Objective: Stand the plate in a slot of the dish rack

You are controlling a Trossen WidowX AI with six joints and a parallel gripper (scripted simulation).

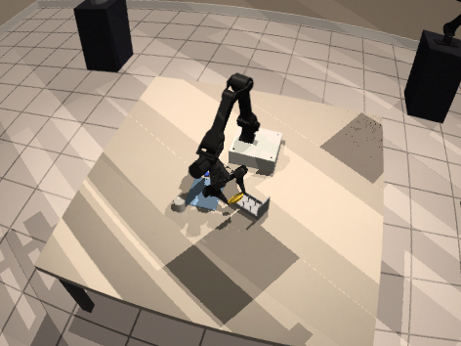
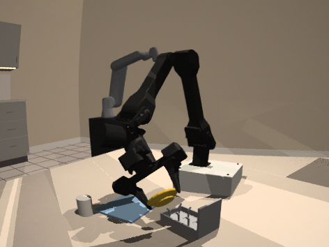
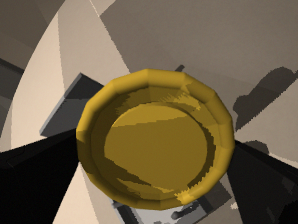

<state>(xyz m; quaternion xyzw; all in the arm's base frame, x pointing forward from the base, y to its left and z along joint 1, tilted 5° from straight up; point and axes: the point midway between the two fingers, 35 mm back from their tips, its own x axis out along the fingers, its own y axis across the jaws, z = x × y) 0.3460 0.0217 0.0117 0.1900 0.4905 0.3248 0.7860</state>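
The grey dish rack lies 40 mm behind my gripper tip, 40 mm to the left of it and 50 mm below it. From my gripper tip the other things lie so: white cup (40 mm ahead, 220 mm to the right, 50 mm below); yellow plate (10 mm above); light blue mat (60 mm behind, 150 mm to the right, 70 mm below).
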